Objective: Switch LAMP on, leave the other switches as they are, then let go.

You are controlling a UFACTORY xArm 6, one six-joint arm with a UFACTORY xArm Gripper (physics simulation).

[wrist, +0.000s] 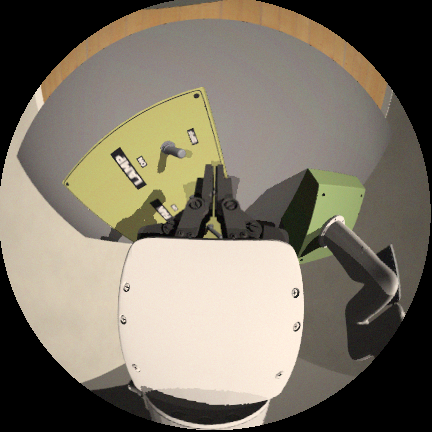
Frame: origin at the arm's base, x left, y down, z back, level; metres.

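Where they show: gripper, between the fingertips: [214, 175]; arm's base, origin of its link: [331, 230].
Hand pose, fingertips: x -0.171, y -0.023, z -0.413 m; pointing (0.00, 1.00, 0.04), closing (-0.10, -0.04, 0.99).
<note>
Each offset is from my fingertips to the top centre of the thing. "*": to the spot under its first point. Level surfaces: height alone.
The yellow-green switch panel [100, 175] lies ahead and to the left, with the LAMP label {dy +0.051, dx +0.031, dz -0.131 m} [129, 168] on it. The LAMP lever {* dy +0.043, dx -0.004, dz -0.046 m} [175, 150] stands between its ON label {* dy +0.063, dx +0.024, dz -0.106 m} [142, 161] and its OFF label {* dy +0.090, dx -0.003, dz -0.031 m} [192, 136]; its tip points right, to the OFF side of its base. My gripper [214, 175] is shut and empty, its fingertips over the panel's right part, to the right of and below the LAMP lever in the view. The FAN label {dy +0.051, dx +0.145, dz -0.092 m} [161, 210] shows partly beside the left finger. The other levers are mostly hidden by the gripper.
A green box [337, 200] with a grey bent pipe-like arm [365, 250] stands to the right of the gripper. The panel rests over a grey surface {dy +0.161 m} [280, 100], with a wooden strip [280, 20] along the far edge.
</note>
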